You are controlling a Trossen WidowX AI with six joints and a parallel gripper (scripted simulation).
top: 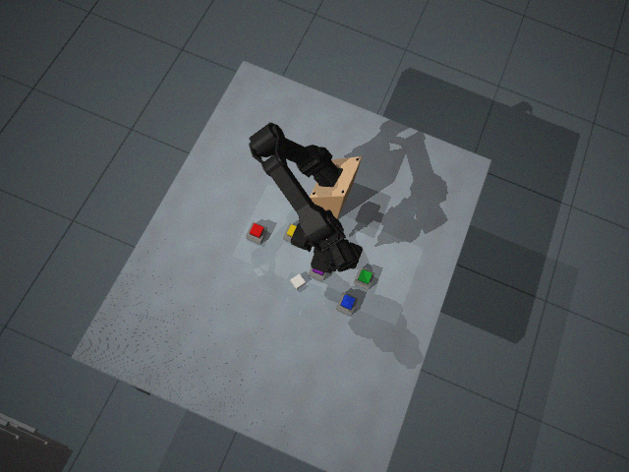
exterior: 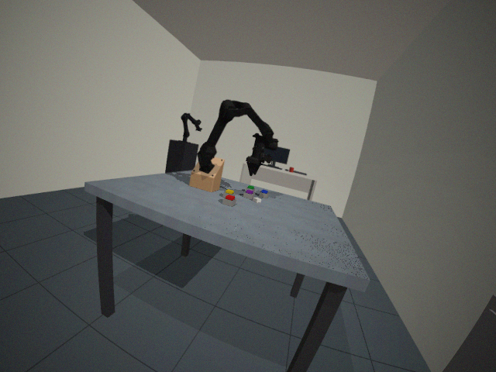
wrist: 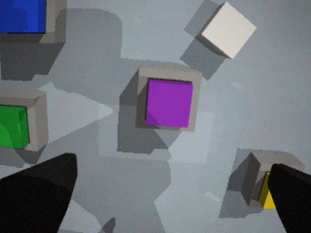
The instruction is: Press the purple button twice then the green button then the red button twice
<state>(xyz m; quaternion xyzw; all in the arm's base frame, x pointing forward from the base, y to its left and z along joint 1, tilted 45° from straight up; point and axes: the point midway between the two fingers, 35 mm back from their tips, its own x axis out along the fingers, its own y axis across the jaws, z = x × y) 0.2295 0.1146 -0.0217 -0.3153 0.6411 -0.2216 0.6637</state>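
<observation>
Now: gripper tip 90 mm above the purple button. Also, from my gripper tip: small white block 70 mm ahead, 40 mm to the right, 120 mm below; then blue button 50 mm ahead, 120 mm to the left, 90 mm below; then green button 40 mm behind, 130 mm to the left, 90 mm below.
</observation>
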